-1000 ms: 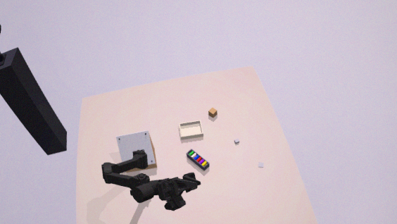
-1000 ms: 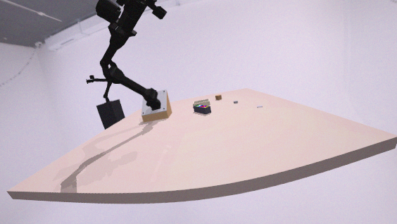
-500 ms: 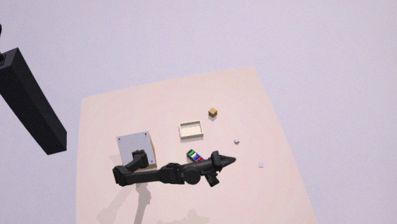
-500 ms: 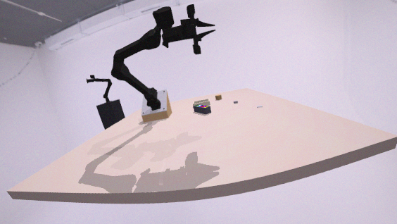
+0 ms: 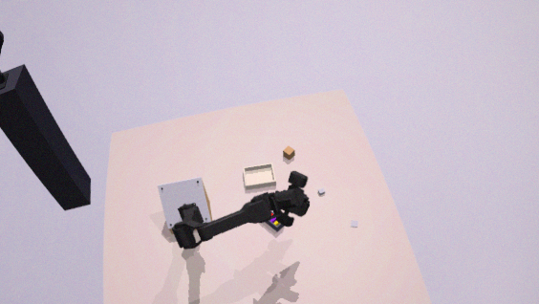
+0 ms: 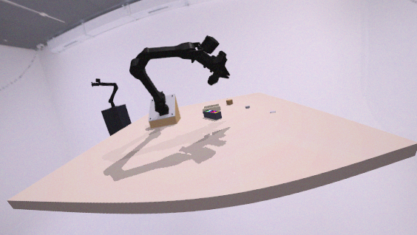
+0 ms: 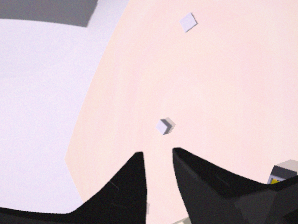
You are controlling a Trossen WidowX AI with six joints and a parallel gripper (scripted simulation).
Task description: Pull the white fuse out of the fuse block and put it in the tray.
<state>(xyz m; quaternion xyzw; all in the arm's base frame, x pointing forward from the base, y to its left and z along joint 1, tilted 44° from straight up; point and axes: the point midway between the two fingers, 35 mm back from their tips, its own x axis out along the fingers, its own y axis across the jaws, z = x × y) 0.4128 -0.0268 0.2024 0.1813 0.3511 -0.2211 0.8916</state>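
My gripper tip is 200 mm above the white fuse, 140 mm past it and 110 mm to the right of it. From my gripper tip the other things lie so: tray 300 mm to the left, 220 mm below, 110 mm behind.
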